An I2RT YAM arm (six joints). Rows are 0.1 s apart.
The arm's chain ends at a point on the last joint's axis. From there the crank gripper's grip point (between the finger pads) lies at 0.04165 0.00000 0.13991 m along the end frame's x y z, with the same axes.
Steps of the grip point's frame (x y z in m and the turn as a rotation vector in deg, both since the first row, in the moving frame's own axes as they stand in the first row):
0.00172, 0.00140, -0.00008, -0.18, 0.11, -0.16
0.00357, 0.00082, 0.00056, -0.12, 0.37, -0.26
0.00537, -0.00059, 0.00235, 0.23, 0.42, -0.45
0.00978, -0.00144, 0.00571, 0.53, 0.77, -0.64
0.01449, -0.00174, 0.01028, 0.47, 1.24, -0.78
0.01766, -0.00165, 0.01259, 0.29, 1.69, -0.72
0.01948, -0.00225, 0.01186, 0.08, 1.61, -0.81
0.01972, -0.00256, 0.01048, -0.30, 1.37, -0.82
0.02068, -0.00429, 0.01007, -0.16, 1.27, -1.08
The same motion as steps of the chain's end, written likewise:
0.00145, 0.00108, 0.00000, -0.18, 0.11, -0.16
0.00267, 0.00072, 0.00083, -0.12, 0.37, -0.26
0.00435, 0.00030, 0.00266, 0.23, 0.42, -0.45
0.00791, 0.00033, 0.00629, 0.53, 0.77, -0.64
0.01148, -0.00001, 0.01122, 0.47, 1.24, -0.78
0.01356, -0.00040, 0.01388, 0.29, 1.69, -0.72
0.01557, -0.00144, 0.01309, 0.08, 1.61, -0.81
0.01639, -0.00267, 0.01152, -0.30, 1.37, -0.82
0.01759, -0.00387, 0.01103, -0.16, 1.27, -1.08

